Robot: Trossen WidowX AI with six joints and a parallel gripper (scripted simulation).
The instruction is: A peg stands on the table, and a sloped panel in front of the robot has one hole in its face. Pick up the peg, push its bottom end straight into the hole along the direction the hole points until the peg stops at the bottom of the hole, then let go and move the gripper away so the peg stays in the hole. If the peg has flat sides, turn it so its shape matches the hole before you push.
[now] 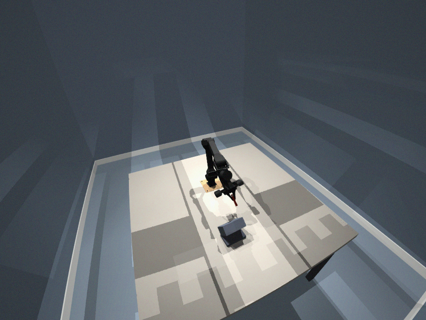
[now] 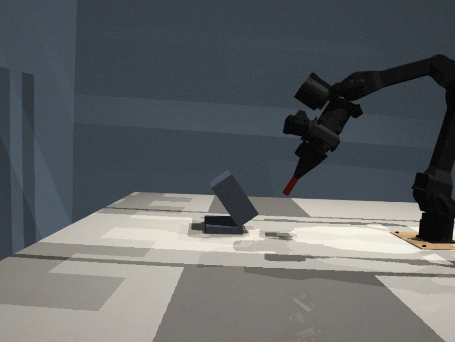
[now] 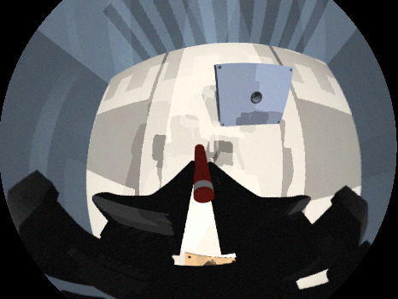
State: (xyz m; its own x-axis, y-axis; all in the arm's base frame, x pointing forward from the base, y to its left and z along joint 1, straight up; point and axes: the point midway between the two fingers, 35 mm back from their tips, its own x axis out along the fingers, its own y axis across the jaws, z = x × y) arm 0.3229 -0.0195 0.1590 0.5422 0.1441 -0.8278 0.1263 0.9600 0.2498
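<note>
Now: gripper tip 120 mm short of the sloped panel, 100 mm to the left of it and 60 mm above it. The rest, counted from my gripper tip: dark base block 150 mm ahead, 100 mm to the right, 130 mm below; red round peg 10 mm behind, 10 mm above.
</note>
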